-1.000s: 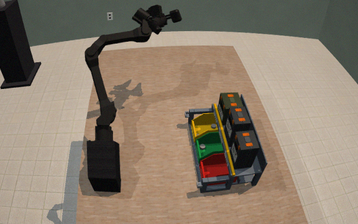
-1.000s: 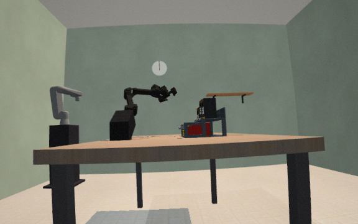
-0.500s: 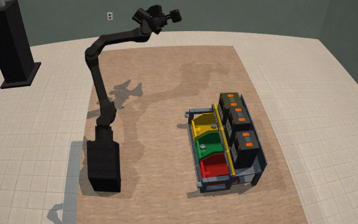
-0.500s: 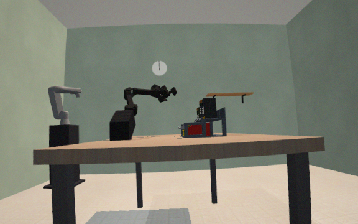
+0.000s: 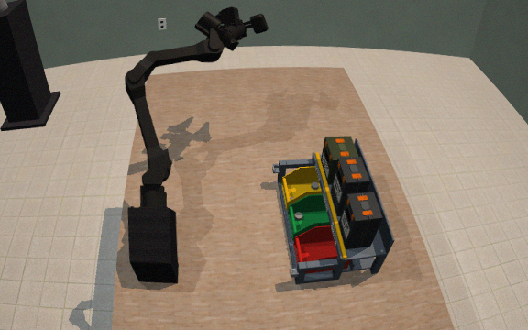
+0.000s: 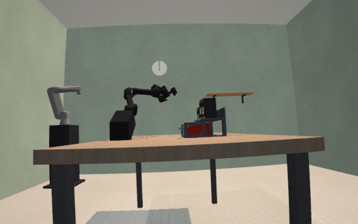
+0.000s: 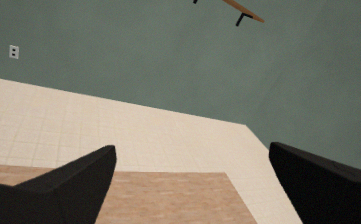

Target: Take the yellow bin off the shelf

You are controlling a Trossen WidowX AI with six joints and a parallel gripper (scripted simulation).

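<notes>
Now: the yellow bin 16 cm ahead of my hand, 45 cm to the right of it and 32 cm below it. From my hand the other things lie so: red bin 16 cm ahead, 67 cm to the right, 32 cm below; yellow rail 20 cm ahead, 56 cm to the right, 26 cm below; green bin 16 cm ahead, 56 cm to the right, 32 cm below.
</notes>
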